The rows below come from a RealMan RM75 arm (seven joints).
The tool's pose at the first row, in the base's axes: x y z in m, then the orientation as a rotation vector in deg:
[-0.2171 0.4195 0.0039 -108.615 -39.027 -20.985]
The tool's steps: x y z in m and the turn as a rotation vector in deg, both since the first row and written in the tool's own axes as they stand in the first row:
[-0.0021 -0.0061 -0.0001 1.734 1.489 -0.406]
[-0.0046 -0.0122 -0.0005 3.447 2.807 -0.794]
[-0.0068 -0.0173 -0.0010 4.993 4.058 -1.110]
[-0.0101 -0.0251 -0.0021 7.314 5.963 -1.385]
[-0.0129 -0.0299 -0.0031 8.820 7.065 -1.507]
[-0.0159 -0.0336 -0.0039 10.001 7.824 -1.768]
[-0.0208 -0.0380 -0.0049 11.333 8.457 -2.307]
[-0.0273 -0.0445 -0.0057 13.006 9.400 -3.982]
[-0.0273 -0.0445 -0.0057 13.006 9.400 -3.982]
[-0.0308 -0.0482 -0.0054 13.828 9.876 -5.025]
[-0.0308 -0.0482 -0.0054 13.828 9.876 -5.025]
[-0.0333 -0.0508 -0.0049 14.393 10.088 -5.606]
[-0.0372 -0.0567 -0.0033 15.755 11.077 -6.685]
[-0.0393 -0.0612 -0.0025 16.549 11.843 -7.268]
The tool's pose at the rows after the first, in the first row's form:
[-0.2225 0.4206 0.0073 -106.414 -38.544 -21.913]
[-0.2281 0.4213 0.0106 -104.286 -38.151 -22.665]
[-0.2330 0.4218 0.0134 -102.355 -37.718 -23.365]
[-0.2403 0.4221 0.0178 -99.500 -36.856 -24.292]
[-0.2453 0.4218 0.0203 -97.704 -36.330 -24.727]
[-0.2499 0.4213 0.0217 -96.282 -36.138 -25.070]
[-0.2564 0.4203 0.0227 -94.679 -36.291 -25.406]
[-0.2655 0.4196 0.0243 -92.321 -37.293 -26.551]
[-0.2655 0.4196 0.0243 -92.321 -37.293 -26.551]
[-0.2705 0.4200 0.0250 -91.085 -37.968 -27.250]
[-0.2705 0.4200 0.0250 -91.085 -37.968 -27.250]
[-0.2741 0.4205 0.0254 -90.312 -38.380 -27.546]
[-0.2809 0.4226 0.0270 -88.387 -38.758 -28.471]
[-0.2853 0.4240 0.0289 -87.214 -38.808 -29.137]

